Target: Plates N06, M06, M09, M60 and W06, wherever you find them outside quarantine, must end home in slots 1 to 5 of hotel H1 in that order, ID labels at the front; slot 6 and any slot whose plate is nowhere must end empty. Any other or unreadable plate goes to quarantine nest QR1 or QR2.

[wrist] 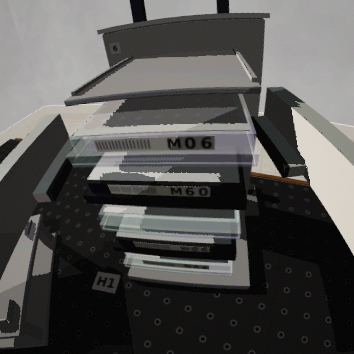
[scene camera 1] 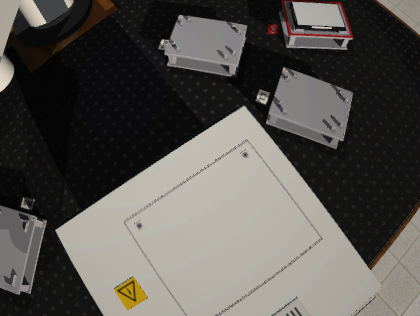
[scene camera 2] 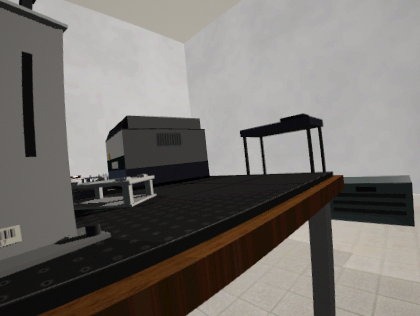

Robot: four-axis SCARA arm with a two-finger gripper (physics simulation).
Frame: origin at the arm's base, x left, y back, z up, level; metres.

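Seen in the pictures: gripper, fingertip midpoint: [wrist: 162, 114]; arm's base, link origin: [scene camera 1: 52, 14].
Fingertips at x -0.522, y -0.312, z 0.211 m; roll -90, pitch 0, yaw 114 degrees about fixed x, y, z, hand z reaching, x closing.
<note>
Offsets run from my fingertips to a thing's top centre. "spot": to the spot under its first point.
In the wrist view, hotel H1 {spot: dx -0.096, dy -0.018, dz +0.036 m} [wrist: 185, 27] holds a stack of plates. Clear plate M06 {dx -0.032, dy -0.007, dz +0.005 m} [wrist: 190, 143] is uppermost, just below the bare slot 6 shelf {dx -0.042, dy -0.011, dz +0.016 m} [wrist: 170, 75], its label facing the camera. My gripper [wrist: 162, 114] is shut on M06, one finger at each side. Black plate M60 {dx -0.032, dy -0.009, dz -0.022 m} [wrist: 190, 191] lies below it. Below that are a clear plate {dx -0.032, dy -0.009, dz -0.048 m} [wrist: 170, 224] whose label I cannot see, a dark plate {dx -0.032, dy -0.009, dz -0.074 m} [wrist: 175, 246] and a clear plate {dx -0.032, dy -0.009, dz -0.100 m} [wrist: 177, 265], both with labels too blurred to read. A red-rimmed quarantine nest {dx +0.987, dy -0.255, dz -0.142 m} [scene camera 1: 317, 37] bears a dark plate with a pale top {dx +0.987, dy -0.255, dz -0.134 m} [scene camera 1: 318, 15].
Grey nests {spot: dx +0.728, dy -0.144, dz -0.148 m} [scene camera 1: 207, 42] {spot: dx +0.779, dy -0.409, dz -0.148 m} [scene camera 1: 312, 107] stand beyond a large white housing {dx +0.423, dy -0.510, dz +0.054 m} [scene camera 1: 225, 220]. Another nest {spot: dx +0.129, dy -0.218, dz -0.148 m} [scene camera 1: 10, 245] [wrist: 37, 280] stands left of the hotel, near the H1 sign {dx +0.042, dy -0.092, dz -0.198 m} [wrist: 106, 282]. In scene camera 2, a tall grey housing {spot: dx -0.112, dy -0.080, dz -0.058 m} [scene camera 2: 45, 110] and a dark instrument {spot: dx +0.278, dy -0.471, dz -0.072 m} [scene camera 2: 165, 150] stand on the table.
</note>
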